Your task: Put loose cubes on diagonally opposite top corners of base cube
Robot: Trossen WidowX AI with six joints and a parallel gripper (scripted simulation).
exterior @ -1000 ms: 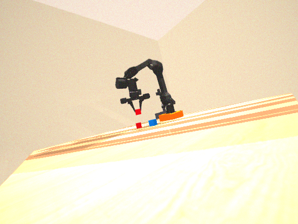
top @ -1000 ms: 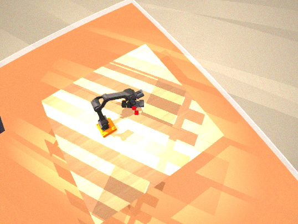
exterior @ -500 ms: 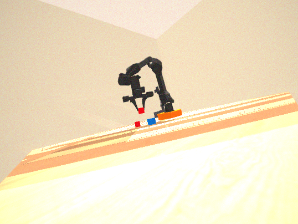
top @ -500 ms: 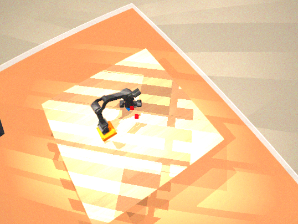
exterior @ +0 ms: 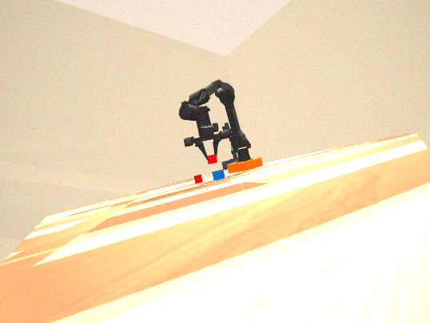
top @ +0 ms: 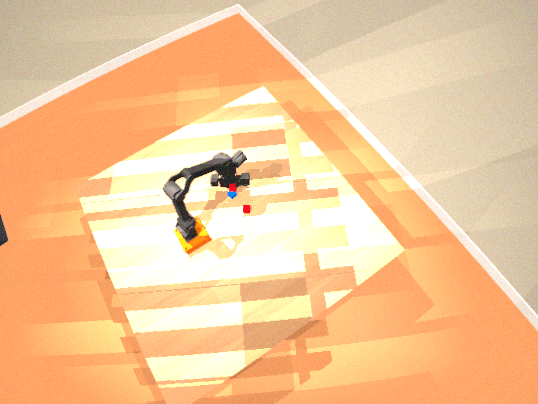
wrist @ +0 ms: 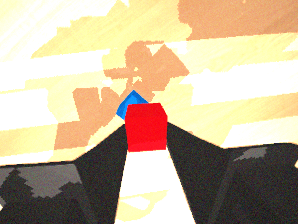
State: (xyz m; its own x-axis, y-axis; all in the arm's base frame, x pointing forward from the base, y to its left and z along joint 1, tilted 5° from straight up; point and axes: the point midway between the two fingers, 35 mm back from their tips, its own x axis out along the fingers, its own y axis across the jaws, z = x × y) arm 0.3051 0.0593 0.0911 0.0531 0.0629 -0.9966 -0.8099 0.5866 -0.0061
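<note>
Now: the blue cube 10 mm behind my gripper tip and 70 mm below it.
</note>
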